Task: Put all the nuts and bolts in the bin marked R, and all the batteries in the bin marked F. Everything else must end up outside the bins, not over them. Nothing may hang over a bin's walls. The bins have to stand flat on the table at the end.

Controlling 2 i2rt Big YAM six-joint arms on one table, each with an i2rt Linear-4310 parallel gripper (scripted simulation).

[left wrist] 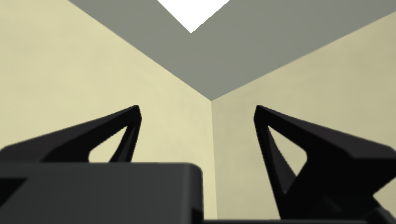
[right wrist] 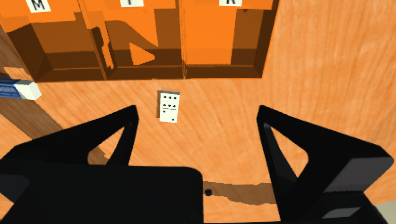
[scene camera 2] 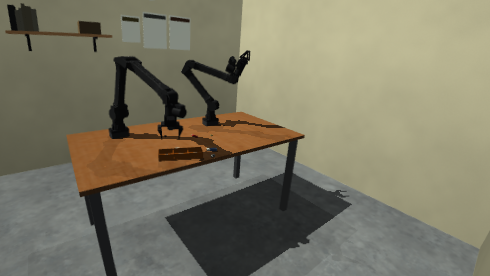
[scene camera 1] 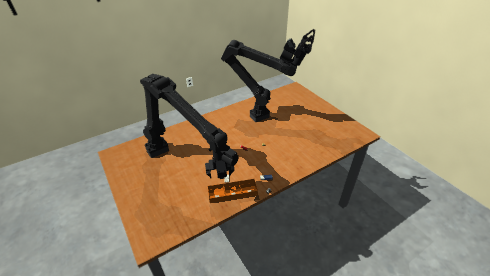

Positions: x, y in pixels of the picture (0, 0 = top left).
Scene:
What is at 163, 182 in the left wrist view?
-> My left gripper.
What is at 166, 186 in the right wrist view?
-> My right gripper.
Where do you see an orange bin unit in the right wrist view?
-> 53, 48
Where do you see an orange bin unit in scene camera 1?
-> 246, 188

